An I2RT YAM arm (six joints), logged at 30 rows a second.
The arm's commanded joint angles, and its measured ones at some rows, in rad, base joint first. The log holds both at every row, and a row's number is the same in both.
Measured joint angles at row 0:
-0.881 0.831 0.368 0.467 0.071 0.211
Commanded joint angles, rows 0 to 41:
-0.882 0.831 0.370 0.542 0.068 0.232
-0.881 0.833 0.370 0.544 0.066 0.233
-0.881 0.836 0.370 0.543 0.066 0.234
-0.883 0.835 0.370 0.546 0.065 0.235
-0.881 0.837 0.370 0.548 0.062 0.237
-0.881 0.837 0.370 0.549 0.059 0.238
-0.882 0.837 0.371 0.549 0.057 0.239
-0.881 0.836 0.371 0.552 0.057 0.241
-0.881 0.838 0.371 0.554 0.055 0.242
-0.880 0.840 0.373 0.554 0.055 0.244
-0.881 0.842 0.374 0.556 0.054 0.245
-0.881 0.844 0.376 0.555 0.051 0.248
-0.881 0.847 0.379 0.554 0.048 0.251
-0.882 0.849 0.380 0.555 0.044 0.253
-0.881 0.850 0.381 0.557 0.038 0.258
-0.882 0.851 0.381 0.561 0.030 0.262
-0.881 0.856 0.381 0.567 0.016 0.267
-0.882 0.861 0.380 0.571 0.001 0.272
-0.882 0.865 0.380 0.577 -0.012 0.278
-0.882 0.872 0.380 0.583 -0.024 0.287
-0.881 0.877 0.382 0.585 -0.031 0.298
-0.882 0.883 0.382 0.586 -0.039 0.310
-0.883 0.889 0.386 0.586 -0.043 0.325
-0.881 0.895 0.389 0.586 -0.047 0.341
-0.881 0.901 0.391 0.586 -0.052 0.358
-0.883 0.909 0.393 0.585 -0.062 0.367
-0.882 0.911 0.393 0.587 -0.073 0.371
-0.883 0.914 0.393 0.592 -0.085 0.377
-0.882 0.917 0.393 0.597 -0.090 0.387
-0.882 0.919 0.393 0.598 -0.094 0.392
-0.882 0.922 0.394 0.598 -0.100 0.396
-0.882 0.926 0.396 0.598 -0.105 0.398
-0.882 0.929 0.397 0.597 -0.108 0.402
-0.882 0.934 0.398 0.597 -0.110 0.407
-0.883 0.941 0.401 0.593 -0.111 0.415
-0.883 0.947 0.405 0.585 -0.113 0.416
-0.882 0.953 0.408 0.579 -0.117 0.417
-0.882 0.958 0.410 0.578 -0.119 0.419
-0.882 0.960 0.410 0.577 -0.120 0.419
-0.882 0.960 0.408 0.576 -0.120 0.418
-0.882 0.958 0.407 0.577 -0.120 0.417
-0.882 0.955 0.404 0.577 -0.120 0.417
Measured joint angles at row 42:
-0.881 0.959 0.399 0.514 -0.111 0.397
